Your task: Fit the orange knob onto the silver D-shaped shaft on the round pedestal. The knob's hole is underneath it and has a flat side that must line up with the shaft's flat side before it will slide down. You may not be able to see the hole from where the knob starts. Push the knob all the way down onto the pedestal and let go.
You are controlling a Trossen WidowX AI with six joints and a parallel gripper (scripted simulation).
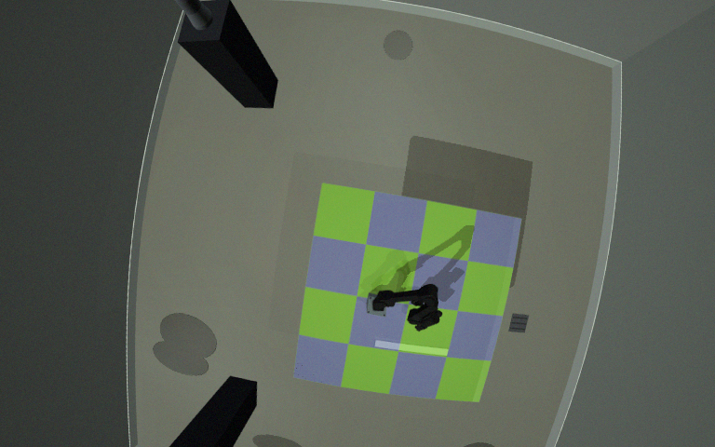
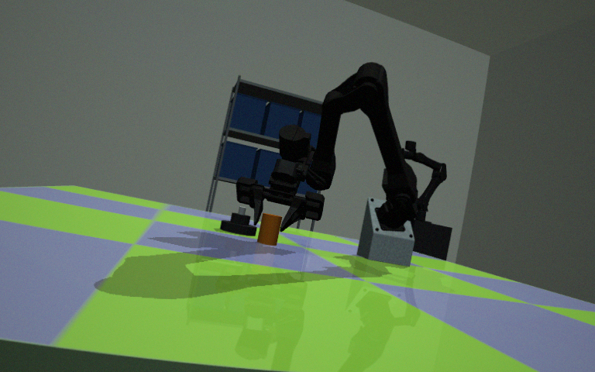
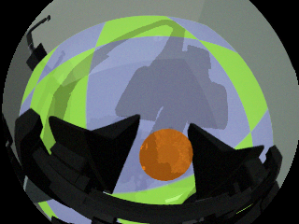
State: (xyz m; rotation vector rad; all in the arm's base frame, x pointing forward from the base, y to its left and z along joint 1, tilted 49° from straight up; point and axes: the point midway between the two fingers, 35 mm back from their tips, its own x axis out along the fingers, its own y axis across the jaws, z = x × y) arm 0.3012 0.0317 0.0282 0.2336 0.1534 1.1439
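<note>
The orange knob lies 10 mm behind my gripper tip, 20 mm to the right of it and 10 mm above it. The rest, counted from my gripper tip: black round pedestal 20 mm ahead, 160 mm to the right.
</note>
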